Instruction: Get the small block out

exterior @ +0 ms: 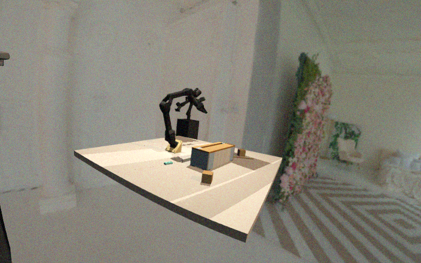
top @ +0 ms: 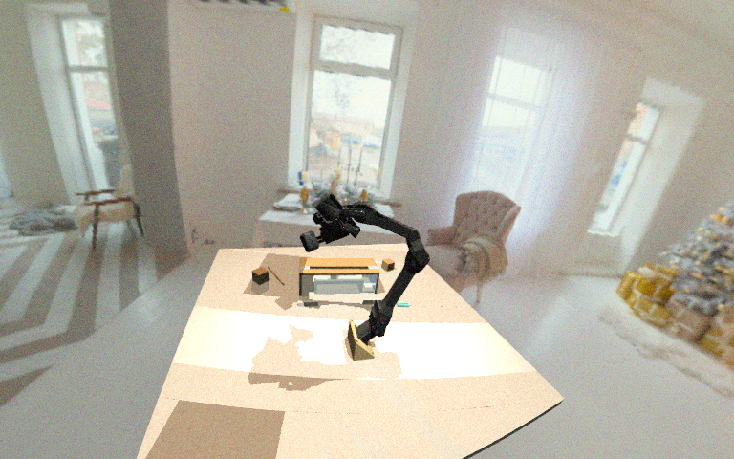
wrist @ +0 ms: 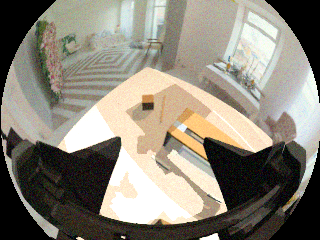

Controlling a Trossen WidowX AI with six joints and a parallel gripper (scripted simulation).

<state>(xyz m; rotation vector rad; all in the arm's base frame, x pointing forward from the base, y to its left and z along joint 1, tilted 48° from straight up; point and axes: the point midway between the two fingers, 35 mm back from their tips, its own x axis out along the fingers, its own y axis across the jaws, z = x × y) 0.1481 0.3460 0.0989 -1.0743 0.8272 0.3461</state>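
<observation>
Now: the box 17 cm ahead of my gripper tip, 13 cm to the right of it and 29 cm below it. Round my gripper tip: cyan piece: 4 cm ahead, 44 cm to the right, 35 cm below; then thin stick: 31 cm ahead, 19 cm to the left, 35 cm below.
</observation>
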